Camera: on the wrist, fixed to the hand. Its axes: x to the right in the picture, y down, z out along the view.
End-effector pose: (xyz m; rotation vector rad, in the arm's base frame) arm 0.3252 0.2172 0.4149 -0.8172 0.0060 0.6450
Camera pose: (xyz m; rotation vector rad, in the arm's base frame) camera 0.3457 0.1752 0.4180 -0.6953 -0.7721 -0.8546
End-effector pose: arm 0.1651 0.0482 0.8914 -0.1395 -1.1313 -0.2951
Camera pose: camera 0.1793 0.0085 0.8710 0.6607 -1.1195 -1.8426
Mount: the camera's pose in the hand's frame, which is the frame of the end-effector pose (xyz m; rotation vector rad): -0.0065 -0.0343 -0.0312 -0.1864 -0.1318 -1.6266
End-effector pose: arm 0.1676 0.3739 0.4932 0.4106 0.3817 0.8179
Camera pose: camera 0.1699 0.3542 0.4508 -0.1001 0.3779 -0.7559
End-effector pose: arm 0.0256 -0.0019 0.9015 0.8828 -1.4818 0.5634
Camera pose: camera 0.0714 0.0038 0.8935 1.6072 -0.5048 -0.8278
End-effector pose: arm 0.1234 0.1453 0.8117 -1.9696 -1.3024 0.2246
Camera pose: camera 0.1119 0.1314 0.8549 -0.5004 -2.5756 -0.5775
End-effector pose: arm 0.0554 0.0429 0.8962 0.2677 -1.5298 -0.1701
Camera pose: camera 0.0883 0.0138 0.8798 1.3130 -1.0575 -1.5988
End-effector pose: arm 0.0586 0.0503 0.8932 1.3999 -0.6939 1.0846
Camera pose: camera 0.0802 0.0845 0.8696 1.3094 0.3462 -0.3580
